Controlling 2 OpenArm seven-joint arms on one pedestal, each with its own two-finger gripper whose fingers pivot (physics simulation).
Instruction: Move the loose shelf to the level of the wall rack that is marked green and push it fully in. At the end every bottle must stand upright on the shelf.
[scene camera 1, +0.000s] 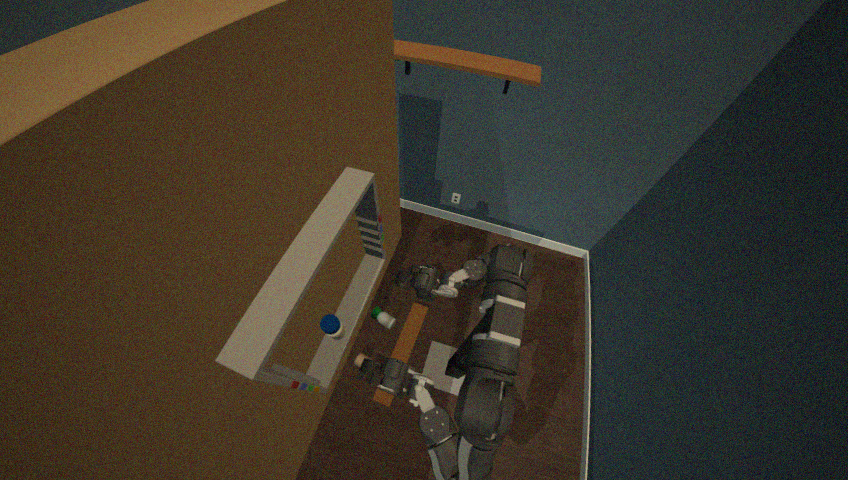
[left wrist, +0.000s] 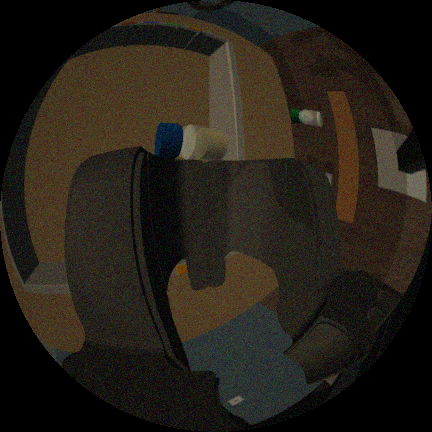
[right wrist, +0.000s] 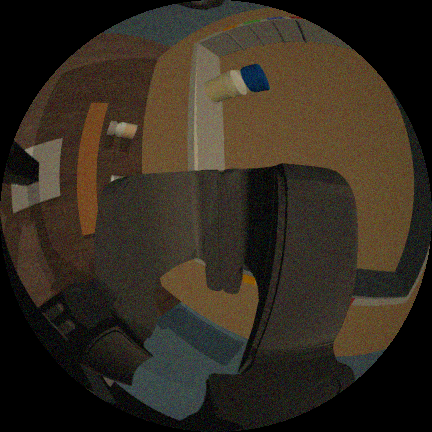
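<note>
The loose shelf (scene camera 1: 410, 330) (left wrist: 348, 160) (right wrist: 87, 170), an orange-brown board, lies on the floor in front of the wall rack (scene camera 1: 297, 267) (left wrist: 220, 90) (right wrist: 207, 130). A blue-capped bottle (scene camera 1: 331, 326) (left wrist: 192, 142) (right wrist: 232, 85) stands upright on the rack's bottom board. A green-capped bottle (scene camera 1: 383, 318) (left wrist: 307, 117) lies on the floor. A bottle with a tan body (scene camera 1: 359, 359) (right wrist: 122, 130) also lies there, partly hidden in scene camera 1. Green marks (scene camera 1: 310, 387) (scene camera 1: 382, 236) show at both rack ends. My left gripper (scene camera 1: 365, 369) (left wrist: 207, 285) and right gripper (scene camera 1: 403, 277) (right wrist: 223, 289) are shut and empty, near the rack's front.
A pale flat plate (scene camera 1: 437, 364) (left wrist: 390, 160) (right wrist: 51, 167) lies on the floor by the pedestal. The brown wall stands behind the rack. A wooden ledge (scene camera 1: 470, 59) on black brackets is fixed high on the blue wall. A white outlet (scene camera 1: 455, 198) is below it.
</note>
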